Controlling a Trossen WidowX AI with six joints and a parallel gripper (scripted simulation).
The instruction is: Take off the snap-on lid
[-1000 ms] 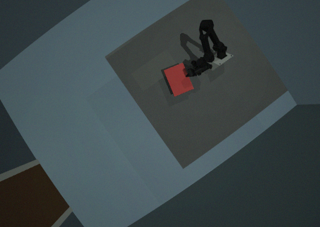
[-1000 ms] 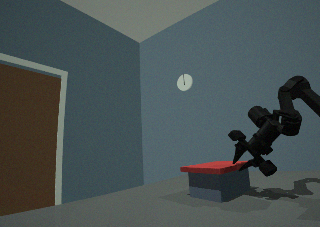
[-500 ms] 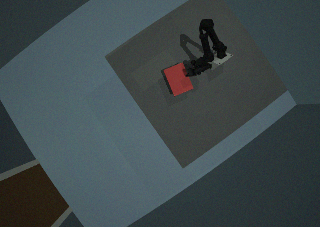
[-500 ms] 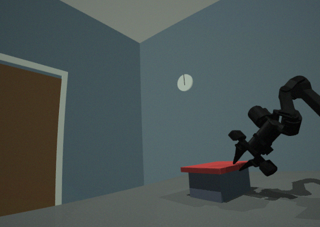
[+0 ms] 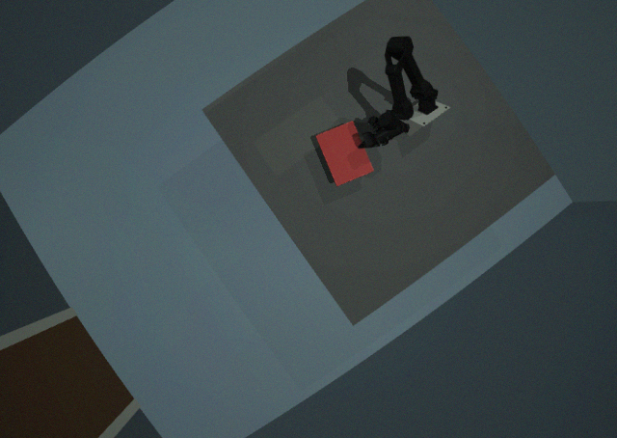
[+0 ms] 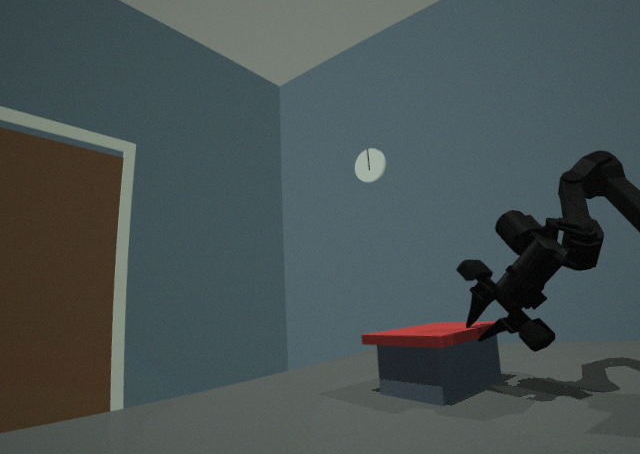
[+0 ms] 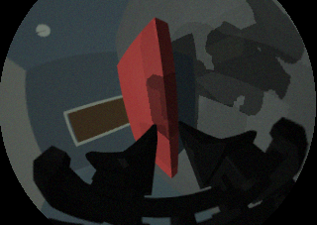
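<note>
Now: gripper tip 7 cm short of the lid and 1 cm to the left of it. Round my gripper tip: blue-grey storage box (7 cm ahead, 5 cm below, 1 cm to the right).
</note>
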